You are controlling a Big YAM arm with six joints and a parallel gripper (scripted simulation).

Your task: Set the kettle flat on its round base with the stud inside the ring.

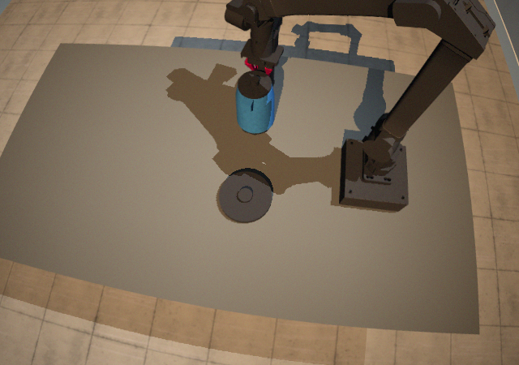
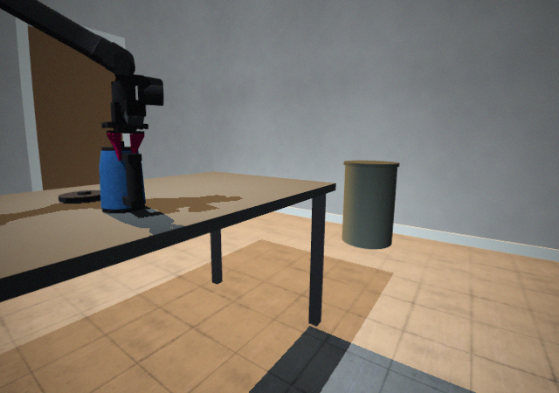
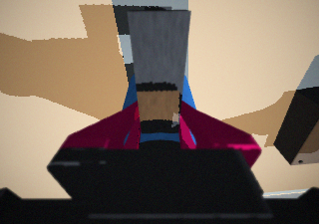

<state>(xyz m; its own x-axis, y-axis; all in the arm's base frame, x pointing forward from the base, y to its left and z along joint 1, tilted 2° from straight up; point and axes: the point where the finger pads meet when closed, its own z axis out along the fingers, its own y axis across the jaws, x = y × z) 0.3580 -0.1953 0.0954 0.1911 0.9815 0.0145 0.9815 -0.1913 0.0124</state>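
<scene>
Right now the blue kettle is 60 mm below my hand, 30 mm to the left of it and 10 mm ahead of it. From my hand the other things lie so: kettle base 330 mm to the left, 140 mm below.
</scene>
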